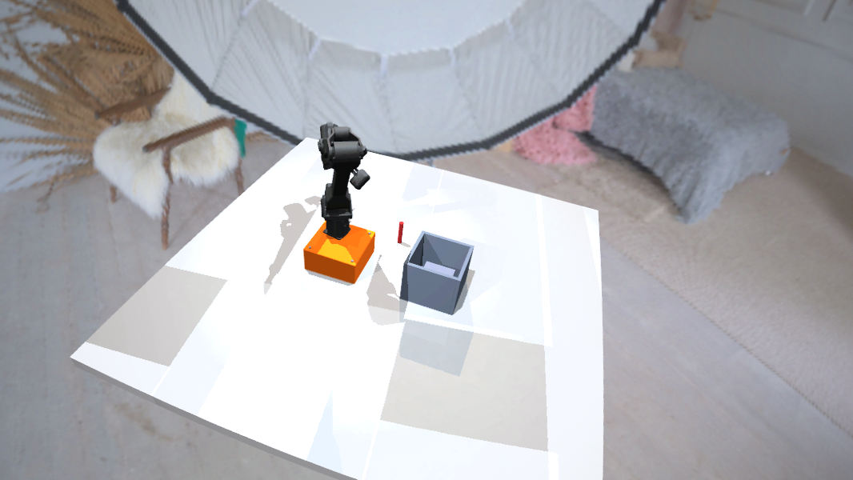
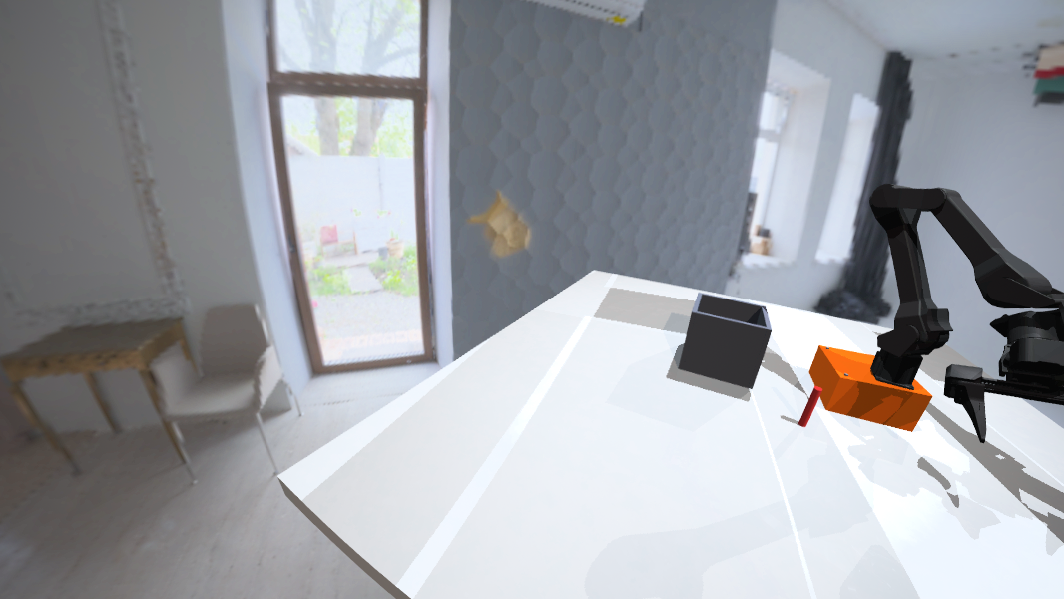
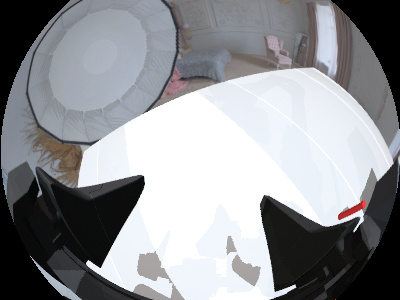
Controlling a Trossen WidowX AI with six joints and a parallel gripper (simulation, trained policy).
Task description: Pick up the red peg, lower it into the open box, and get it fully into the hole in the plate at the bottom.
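Right now the red peg is 230 mm ahead of my gripper tip, 110 mm to the right of it and 100 mm below it. Round my gripper tip: grey plate (420 mm ahead, 240 mm to the right, 90 mm below).
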